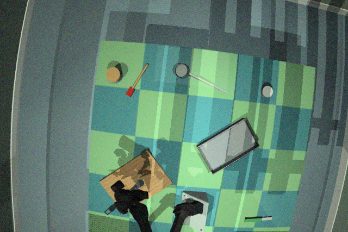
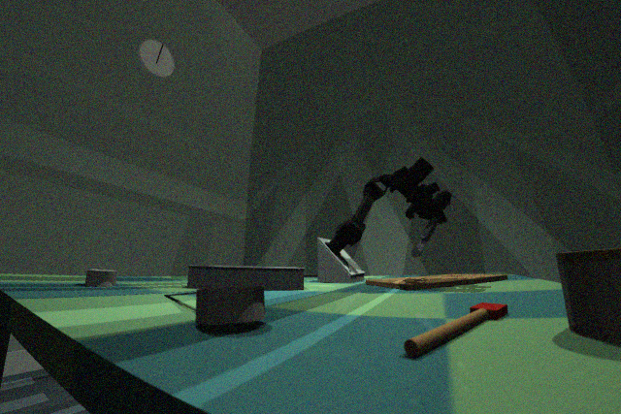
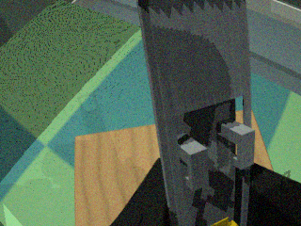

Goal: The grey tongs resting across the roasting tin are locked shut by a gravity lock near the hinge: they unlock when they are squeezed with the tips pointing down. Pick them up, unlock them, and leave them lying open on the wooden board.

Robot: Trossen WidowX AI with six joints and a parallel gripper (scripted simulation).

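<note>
Now: gripper tip 4 cm short of the wooden board, 5 cm to the left of it and 18 cm above it. From my gripper tip the other things lie so: red-headed spatula 60 cm ahead, 2 cm to the right, 19 cm below; then yellow lock piece 2 cm ahead, 2 cm to the right, 2 cm above; then roasting tin 30 cm ahead, 55 cm to the right, 16 cm below.
</note>
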